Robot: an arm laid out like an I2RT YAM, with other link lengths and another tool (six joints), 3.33 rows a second.
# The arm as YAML. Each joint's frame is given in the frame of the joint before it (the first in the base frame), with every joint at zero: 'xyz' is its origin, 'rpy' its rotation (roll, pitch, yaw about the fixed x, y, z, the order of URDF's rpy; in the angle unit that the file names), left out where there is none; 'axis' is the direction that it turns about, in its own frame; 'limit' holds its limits. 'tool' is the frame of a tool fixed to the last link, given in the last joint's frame.
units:
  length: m
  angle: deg
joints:
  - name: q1
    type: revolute
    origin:
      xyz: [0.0, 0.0, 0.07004]
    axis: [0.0, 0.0, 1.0]
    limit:
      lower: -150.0
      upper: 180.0
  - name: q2
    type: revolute
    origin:
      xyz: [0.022, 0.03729, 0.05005]
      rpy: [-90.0, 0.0, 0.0]
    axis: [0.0, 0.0, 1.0]
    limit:
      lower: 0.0
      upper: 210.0
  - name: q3
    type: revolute
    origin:
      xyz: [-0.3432, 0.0, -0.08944]
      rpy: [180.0, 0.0, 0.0]
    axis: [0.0, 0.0, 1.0]
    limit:
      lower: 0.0
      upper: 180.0
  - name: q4
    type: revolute
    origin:
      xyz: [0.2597, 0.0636, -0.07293]
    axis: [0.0, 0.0, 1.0]
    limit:
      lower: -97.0
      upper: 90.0
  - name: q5
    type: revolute
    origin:
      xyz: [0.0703, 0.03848, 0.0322]
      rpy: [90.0, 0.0, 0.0]
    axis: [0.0, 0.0, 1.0]
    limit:
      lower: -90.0
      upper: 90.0
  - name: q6
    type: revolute
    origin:
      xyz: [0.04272, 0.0, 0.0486]
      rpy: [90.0, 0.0, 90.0]
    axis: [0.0, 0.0, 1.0]
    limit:
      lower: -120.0
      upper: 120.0
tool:
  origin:
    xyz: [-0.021, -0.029, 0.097]
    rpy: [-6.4, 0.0, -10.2]
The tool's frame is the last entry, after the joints.
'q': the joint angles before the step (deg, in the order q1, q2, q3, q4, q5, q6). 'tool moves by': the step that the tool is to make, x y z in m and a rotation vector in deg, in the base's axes. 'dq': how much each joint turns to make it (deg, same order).
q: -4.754 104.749 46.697 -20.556 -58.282 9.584
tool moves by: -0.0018 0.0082 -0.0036 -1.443 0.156 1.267
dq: 1.590 0.073 -0.001 0.066 1.486 0.057
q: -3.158 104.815 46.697 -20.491 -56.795 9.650
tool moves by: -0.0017 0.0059 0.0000 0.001 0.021 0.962
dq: 0.954 -0.002 0.003 -0.038 -0.002 -0.014
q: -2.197 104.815 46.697 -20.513 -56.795 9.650
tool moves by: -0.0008 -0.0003 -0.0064 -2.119 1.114 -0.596
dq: 0.440 0.000 -0.273 0.101 2.317 1.052
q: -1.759 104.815 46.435 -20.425 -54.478 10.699
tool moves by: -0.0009 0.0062 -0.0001 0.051 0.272 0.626
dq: 1.062 -0.004 -0.007 0.341 0.042 0.751
